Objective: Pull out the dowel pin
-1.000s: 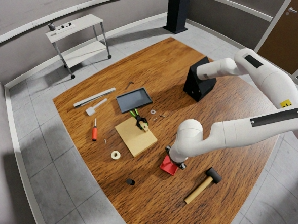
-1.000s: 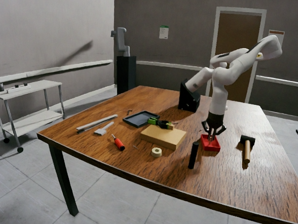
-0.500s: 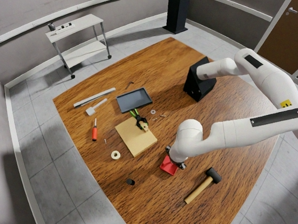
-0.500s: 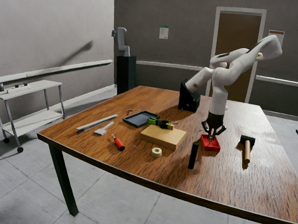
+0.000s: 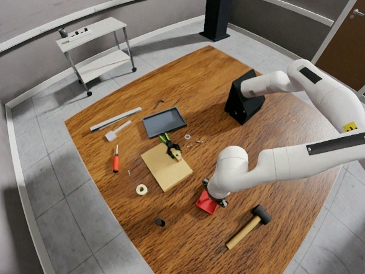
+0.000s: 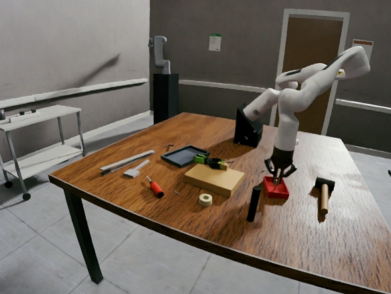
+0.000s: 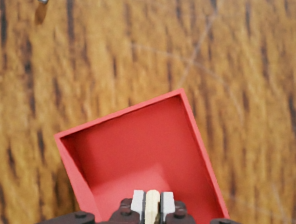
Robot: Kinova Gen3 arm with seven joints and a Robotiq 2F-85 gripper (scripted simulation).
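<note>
The pale dowel pin lies 20 mm below my hand. Also, from my hand: wooden block 230 mm to the right; then bench board 50 mm ahead, 240 mm to the right, 20 mm below; then red bin 40 mm below.
</note>
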